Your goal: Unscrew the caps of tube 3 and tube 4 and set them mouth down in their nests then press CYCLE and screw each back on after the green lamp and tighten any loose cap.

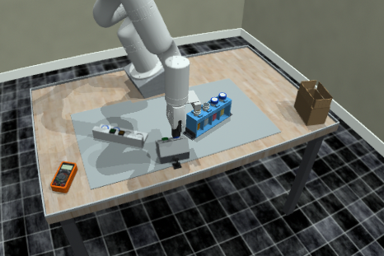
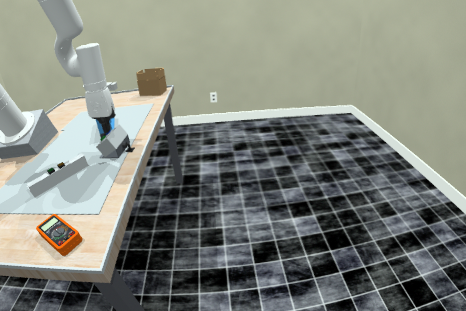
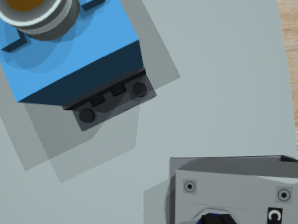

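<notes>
Now: the blue key 3 cm below my hand. The rest, counted from my hand: green key (4 cm to the right, 2 cm below); then blue-and-white cap (20 cm behind, 25 cm to the right, 8 cm below); then key housing (2 cm ahead, 2 cm to the right, 4 cm below).
</notes>
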